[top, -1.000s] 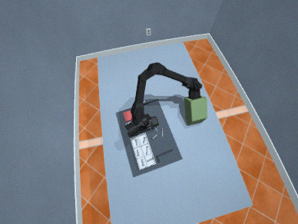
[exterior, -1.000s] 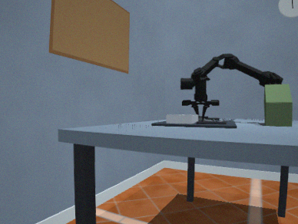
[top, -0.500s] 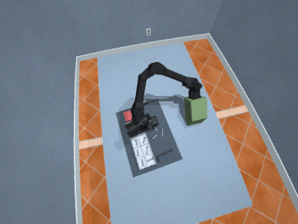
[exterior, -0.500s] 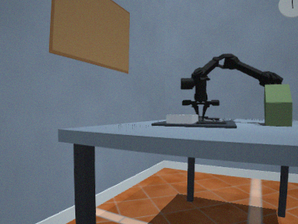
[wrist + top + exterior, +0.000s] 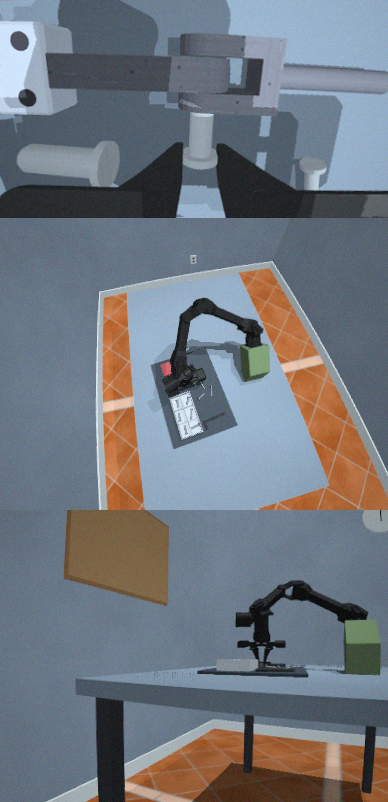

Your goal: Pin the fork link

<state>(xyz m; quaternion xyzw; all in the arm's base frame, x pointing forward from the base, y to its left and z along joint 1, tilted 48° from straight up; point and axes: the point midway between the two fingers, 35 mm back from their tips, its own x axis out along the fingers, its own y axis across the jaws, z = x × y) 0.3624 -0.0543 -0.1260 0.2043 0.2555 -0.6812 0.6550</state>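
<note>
My hand is 20 mm short of the eye plate, 40 mm to the left of it and 30 mm above it. Round my hand: thick headed pin (70 mm ahead, 10 mm to the left, 30 mm below); then dark mat (60 mm to the left, 50 mm below); then thin headed pin (70 mm behind, 30 mm to the left, 40 mm below).
</note>
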